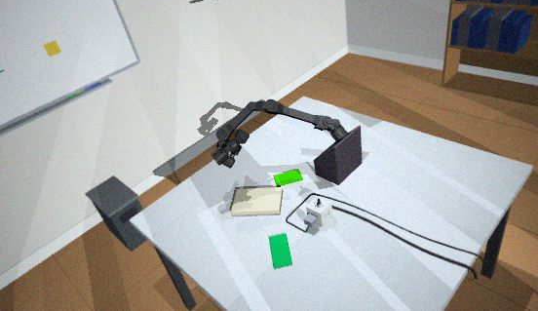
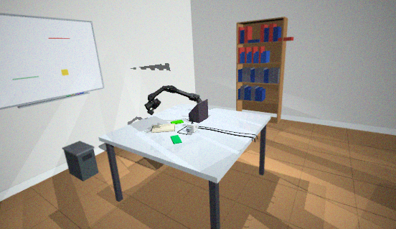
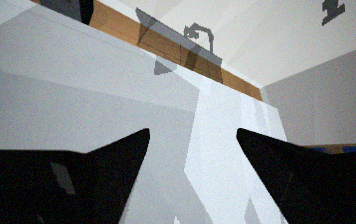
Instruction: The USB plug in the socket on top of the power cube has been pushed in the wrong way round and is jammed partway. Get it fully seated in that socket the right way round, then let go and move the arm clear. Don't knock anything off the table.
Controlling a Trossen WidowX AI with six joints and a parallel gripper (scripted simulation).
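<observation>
Right now the dark USB plug is 53 cm to the left of my gripper tip, 7 cm ahead of it and 4 cm below it. Also, from my gripper tip: beige book: 22 cm to the left, 14 cm ahead, 12 cm below; then green card: 48 cm to the left, 30 cm ahead, 13 cm below.
</observation>
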